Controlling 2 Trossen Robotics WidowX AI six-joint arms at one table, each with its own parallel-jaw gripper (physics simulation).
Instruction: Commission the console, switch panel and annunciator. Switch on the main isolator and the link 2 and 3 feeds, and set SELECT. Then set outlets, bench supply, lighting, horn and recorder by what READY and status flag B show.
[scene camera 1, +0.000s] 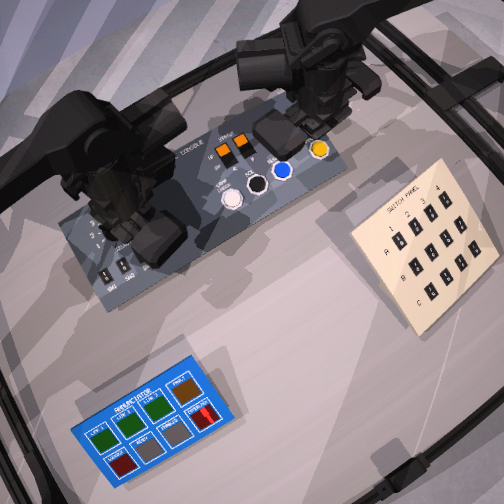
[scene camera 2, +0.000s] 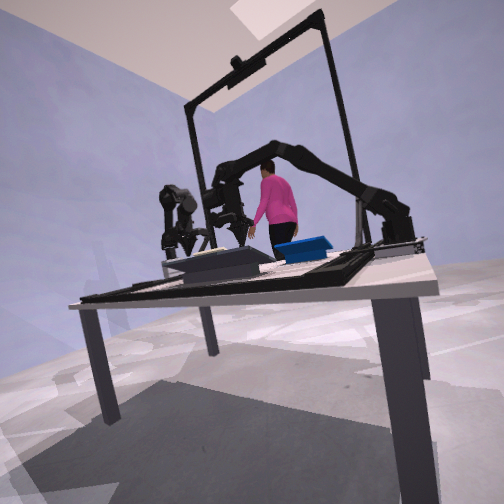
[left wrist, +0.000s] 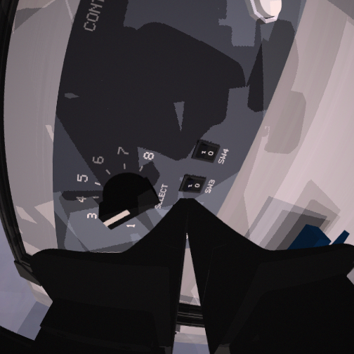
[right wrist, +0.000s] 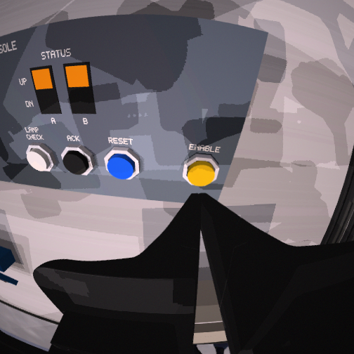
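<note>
The dark console (scene camera 1: 250, 215) (scene camera 2: 220, 257) shows status flags A (right wrist: 42, 79) and B (right wrist: 77, 76) orange at UP. The SELECT knob (left wrist: 127, 192) has its white bar between 3 and 1. My left gripper (scene camera 1: 131, 237) (scene camera 2: 241, 242) (left wrist: 186, 204) is shut and empty, tips by switch SW3 (left wrist: 192, 184); SW4 (left wrist: 206, 151) is beside it. My right gripper (scene camera 1: 313, 134) (scene camera 2: 188, 253) (right wrist: 197, 199) is shut and empty, tips just below the yellow ENABLE button (scene camera 1: 319, 149) (right wrist: 201, 173) in the right wrist view. The blue annunciator (scene camera 1: 112, 477) (scene camera 2: 305, 246) has READY and ENABLED grey; INTERLOCK shows a bright red streak.
The cream switch panel (scene camera 1: 372, 232), with rows A to C of switches, is at the right in scene camera 1. White (scene camera 1: 232, 199), black (scene camera 1: 257, 184) and blue (scene camera 1: 282, 170) buttons line the console. Dark frame rails border the table. A person in pink (scene camera 2: 278, 200) stands behind it.
</note>
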